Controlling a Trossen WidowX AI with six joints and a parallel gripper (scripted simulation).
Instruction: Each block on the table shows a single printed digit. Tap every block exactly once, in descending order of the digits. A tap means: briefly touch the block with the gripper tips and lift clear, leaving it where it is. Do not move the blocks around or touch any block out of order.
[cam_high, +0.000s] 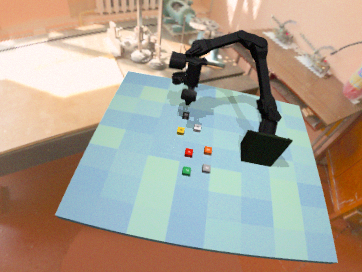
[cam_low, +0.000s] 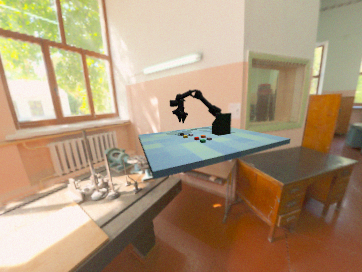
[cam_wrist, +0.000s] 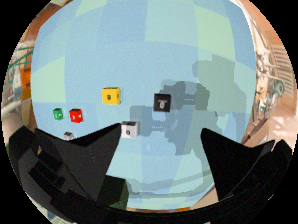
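Now: gripper tip 10 mm to the left of the black block and 120 mm above it. Round my gripper tip: yellow block 100 mm to the left, 120 mm below; red block 70 mm behind, 210 mm to the left, 120 mm below; white block 80 mm behind, 50 mm to the left, 120 mm below.
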